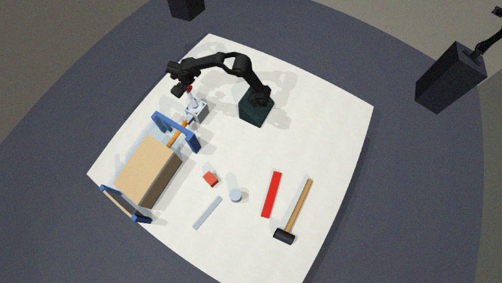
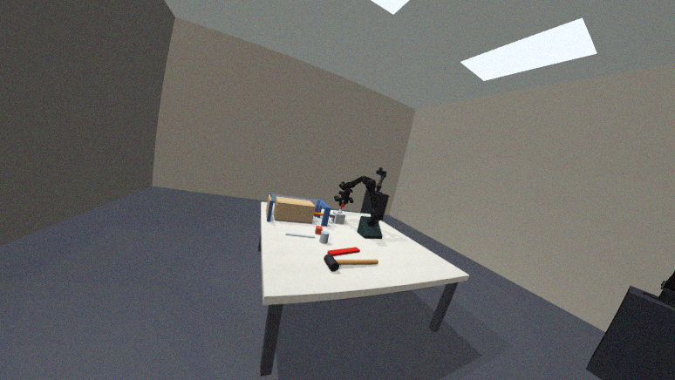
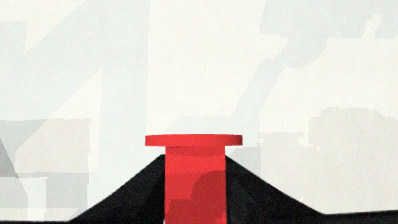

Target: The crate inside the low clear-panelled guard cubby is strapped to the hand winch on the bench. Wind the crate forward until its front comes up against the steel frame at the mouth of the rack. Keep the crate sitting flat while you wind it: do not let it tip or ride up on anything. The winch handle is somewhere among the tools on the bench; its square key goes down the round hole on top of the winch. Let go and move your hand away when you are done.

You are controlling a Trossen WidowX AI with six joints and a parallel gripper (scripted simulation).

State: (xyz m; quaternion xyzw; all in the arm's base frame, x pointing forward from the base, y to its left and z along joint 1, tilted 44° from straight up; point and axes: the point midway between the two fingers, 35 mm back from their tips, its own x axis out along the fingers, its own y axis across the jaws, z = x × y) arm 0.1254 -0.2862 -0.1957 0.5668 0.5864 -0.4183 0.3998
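Now: gripper tip 5 cm to the right of the winch handle, 3 cm above it and 2 cm short of it. From my gripper tip the other things lie so: grey winch: 10 cm below, 9 cm to the left, 4 cm ahead; then blue frame post: 21 cm ahead, 10 cm to the left, 3 cm below; then red knob: 2 cm to the left.
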